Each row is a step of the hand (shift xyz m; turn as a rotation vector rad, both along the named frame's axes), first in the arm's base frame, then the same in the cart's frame.
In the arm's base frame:
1: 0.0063 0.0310 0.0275 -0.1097 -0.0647 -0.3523
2: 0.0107 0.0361 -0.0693 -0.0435 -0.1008 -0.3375
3: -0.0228 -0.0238 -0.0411 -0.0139 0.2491 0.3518
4: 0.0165 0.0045 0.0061 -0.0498 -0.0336 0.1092
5: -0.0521 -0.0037 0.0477 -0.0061 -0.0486 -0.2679
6: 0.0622 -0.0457 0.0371 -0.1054 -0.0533 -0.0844
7: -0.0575 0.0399 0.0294 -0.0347 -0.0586 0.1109
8: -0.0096 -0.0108 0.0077 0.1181 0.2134 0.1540
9: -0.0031 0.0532 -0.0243 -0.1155 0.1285 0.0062
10: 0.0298 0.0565 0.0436 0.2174 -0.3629 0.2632
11: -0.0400 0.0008 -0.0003 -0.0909 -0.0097 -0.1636
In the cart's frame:
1: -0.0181 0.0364 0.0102 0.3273 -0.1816 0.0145
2: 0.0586 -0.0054 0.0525 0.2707 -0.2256 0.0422
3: 0.0397 -0.0315 -0.0143 -0.2154 0.3733 -0.0176
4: -0.0128 0.0014 0.0128 -0.0688 0.0381 -0.0967
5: -0.0109 0.0353 -0.0603 0.2070 -0.1619 0.0715
6: -0.0746 -0.0404 0.0114 0.1124 -0.0500 -0.0771
7: 0.0172 0.0647 -0.0357 -0.0844 0.0134 -0.0982
8: -0.0036 -0.0024 -0.0158 -0.1367 0.2109 0.1415
9: 0.0340 0.0339 0.0335 0.0887 0.1458 -0.0275
10: -0.0377 0.0576 0.0353 -0.4171 -0.2482 -0.1126
11: 0.0222 0.0131 -0.0306 0.1786 -0.0549 -0.0141

